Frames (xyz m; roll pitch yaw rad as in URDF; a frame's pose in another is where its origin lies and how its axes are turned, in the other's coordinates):
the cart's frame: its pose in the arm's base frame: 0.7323 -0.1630 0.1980 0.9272 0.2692 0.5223
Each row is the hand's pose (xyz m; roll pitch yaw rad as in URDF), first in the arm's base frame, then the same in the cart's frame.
Working: the arm's base frame: its pose in the cart's frame: -0.4808 0.0336 -0.6081 -0.8149 -0.5673 -0.1368

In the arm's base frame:
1: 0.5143 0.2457 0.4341 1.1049 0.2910 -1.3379
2: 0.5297 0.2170 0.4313 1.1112 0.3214 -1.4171
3: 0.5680 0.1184 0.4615 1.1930 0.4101 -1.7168
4: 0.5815 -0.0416 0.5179 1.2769 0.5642 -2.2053
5: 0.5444 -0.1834 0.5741 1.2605 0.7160 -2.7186
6: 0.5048 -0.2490 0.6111 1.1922 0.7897 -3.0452
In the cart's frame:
1: -0.0484 0.4631 -0.2314 1.5693 -0.5525 -1.7926
2: -0.0486 0.4412 -0.2071 1.6295 -0.4901 -1.8528
3: -0.0720 0.3983 -0.1086 1.8902 -0.2573 -2.0452
4: -0.1527 0.3400 0.0295 2.2161 0.1616 -2.2288
5: -0.2668 0.2989 0.1291 2.4866 0.5936 -2.2948
6: -0.3413 0.2909 0.1695 2.6587 0.8417 -2.2709

